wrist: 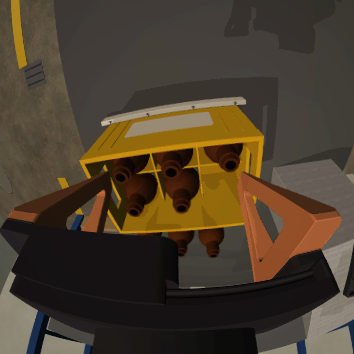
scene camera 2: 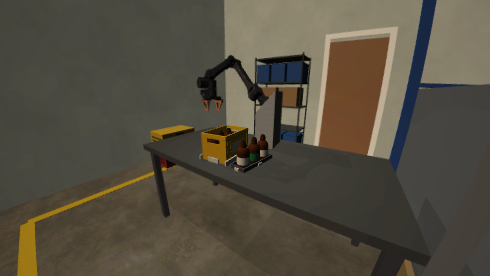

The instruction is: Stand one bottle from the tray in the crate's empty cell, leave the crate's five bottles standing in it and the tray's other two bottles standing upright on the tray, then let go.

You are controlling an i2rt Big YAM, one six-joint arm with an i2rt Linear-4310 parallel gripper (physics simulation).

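Where they show: gripper, fingertip midpoint: (wrist: 174,178) (scene camera 2: 213,111); arm's base at its link origin: (scene camera 2: 267,104).
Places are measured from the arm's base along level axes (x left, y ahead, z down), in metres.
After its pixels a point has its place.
The yellow crate (scene camera 2: 212,151) {z 0.254, x -0.091, y 0.532 m} (wrist: 229,123) {z 0.199, x -0.198, y 0.306 m} stands upright on the table. In the wrist view, brown bottles stand in it, three in the upper row and two in the lower row (wrist: 141,191) {z 0.198, x -0.062, y 0.467 m} (wrist: 182,186) {z 0.196, x -0.075, y 0.385 m}; its lower right cell (wrist: 220,192) {z 0.236, x -0.019, y 0.301 m} is empty. Three brown bottles stand upright on the dark tray (scene camera 2: 253,166) {z 0.310, x 0.163, y 0.463 m} beside the crate: white-labelled (scene camera 2: 243,154) {z 0.228, x 0.129, y 0.513 m}, green-labelled (scene camera 2: 254,150) {z 0.228, x 0.145, y 0.427 m} and white-labelled (scene camera 2: 263,145) {z 0.220, x 0.156, y 0.339 m}. In the wrist view their tops (wrist: 213,240) {z 0.197, x 0.117, y 0.309 m} show past the crate's lower wall. My gripper (scene camera 2: 213,109) {z 0.033, x -0.223, y 0.383 m} (wrist: 174,178) {z 0.033, x -0.223, y 0.383 m} is open and empty, high above the crate, pointing down.
The dark table (scene camera 2: 320,185) {z 0.321, x 0.522, y 0.435 m} bears a grey pedestal (scene camera 2: 266,122) {z 0.120, x 0.061, y 0.125 m} at the arm's base, behind crate and tray; it also shows at the right of the wrist view (wrist: 320,200) {z 0.172, x -0.040, y 0.065 m}. A pale strip (wrist: 175,108) {z 0.291, x -0.196, y 0.395 m} lies along the crate's outer side. A shelf rack (scene camera 2: 282,58) stands behind.
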